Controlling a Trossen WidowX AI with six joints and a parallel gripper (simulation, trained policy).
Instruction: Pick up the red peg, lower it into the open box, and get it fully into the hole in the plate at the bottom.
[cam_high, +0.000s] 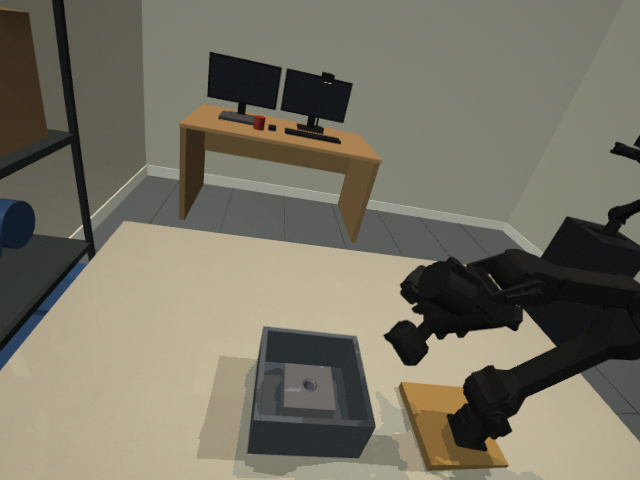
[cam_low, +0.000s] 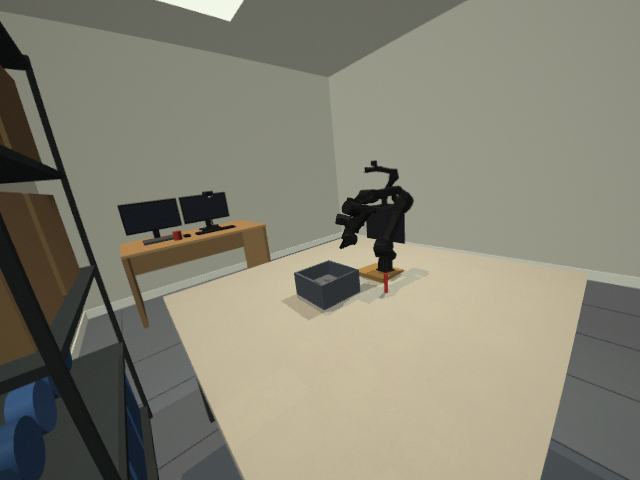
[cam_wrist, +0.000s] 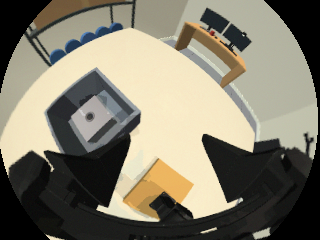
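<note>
The red peg is 24 cm to the left of my gripper tip, 13 cm below it and 3 cm behind it. From my gripper tip the other things lie so: grey box: 15 cm ahead, 14 cm below, 9 cm to the left; then light grey plate: 15 cm ahead, 12 cm below, 9 cm to the left.
</note>
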